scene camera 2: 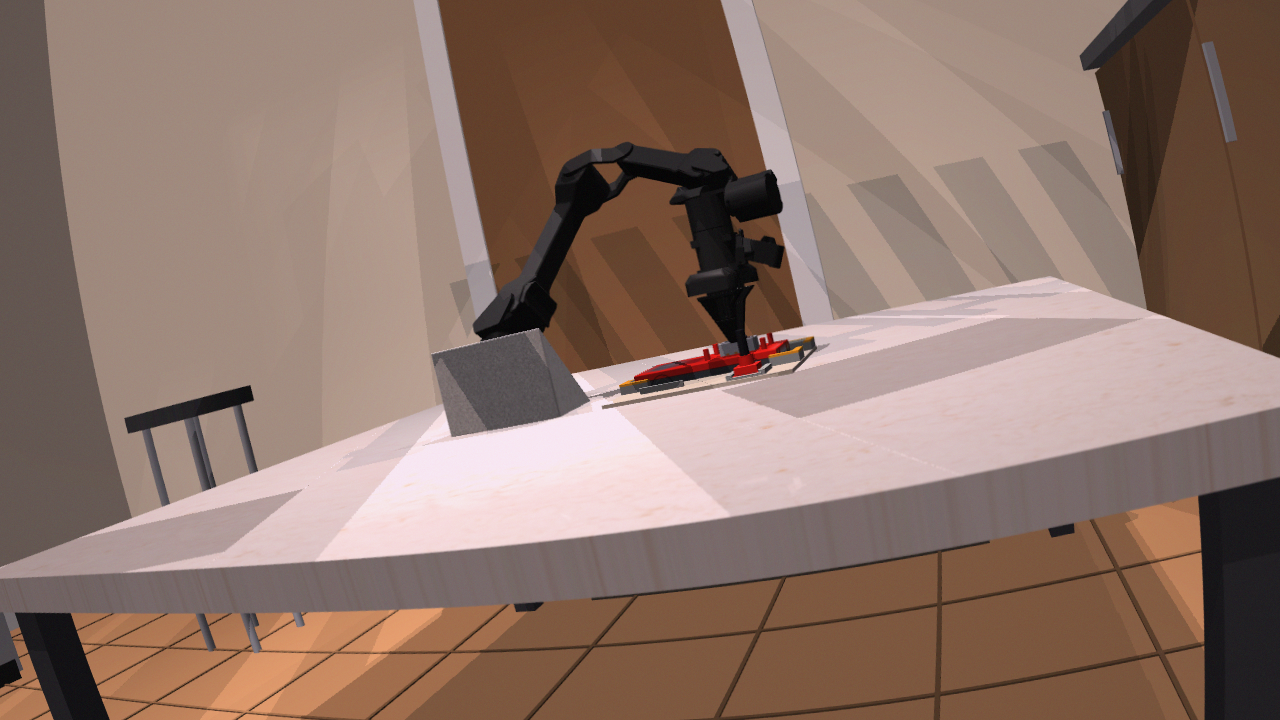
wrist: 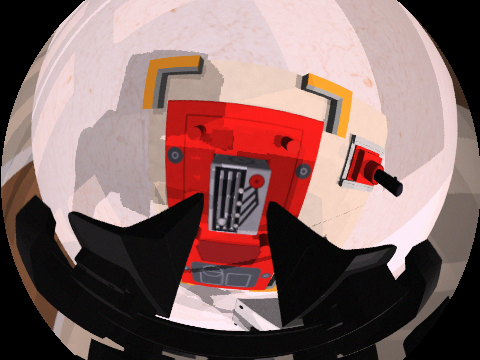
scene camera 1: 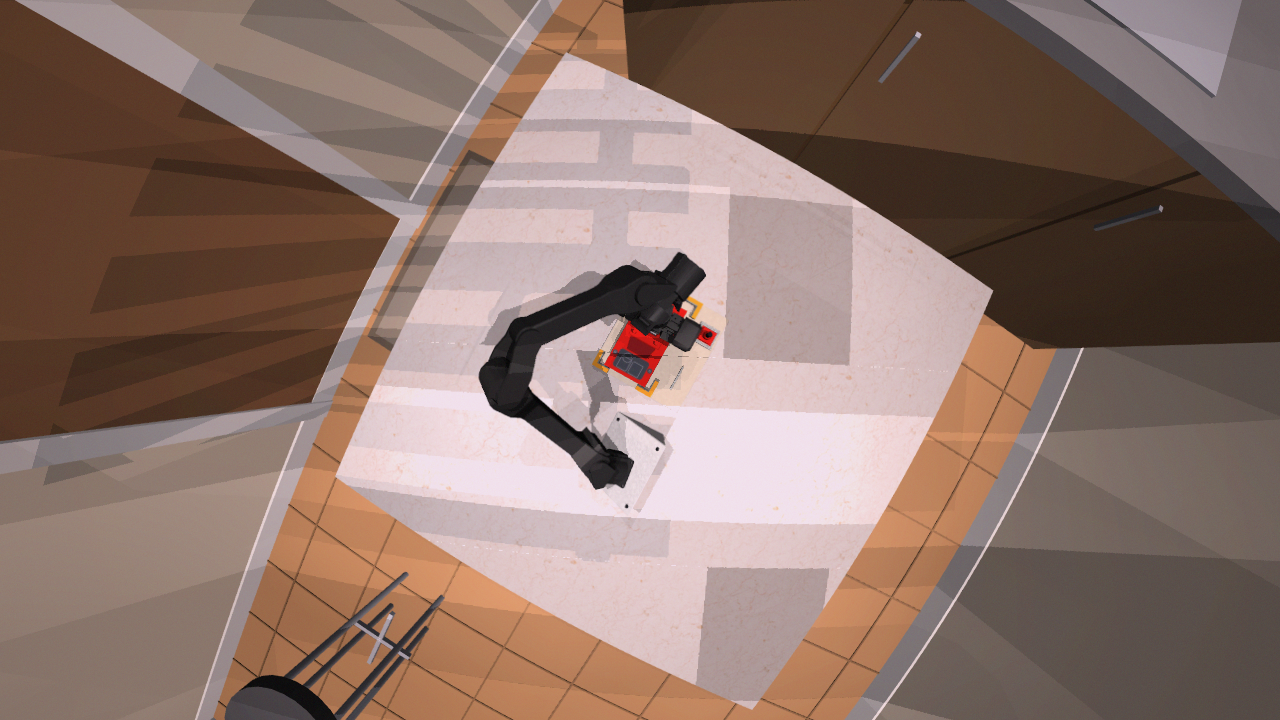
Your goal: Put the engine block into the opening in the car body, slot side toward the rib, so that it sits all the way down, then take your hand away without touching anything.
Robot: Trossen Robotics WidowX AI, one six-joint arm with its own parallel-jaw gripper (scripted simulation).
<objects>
my gripper: scene camera 2; wrist 236, 204; scene camera 1
same spot on my gripper: (scene camera 1: 666, 333) = (scene camera 2: 713, 298)
</objects>
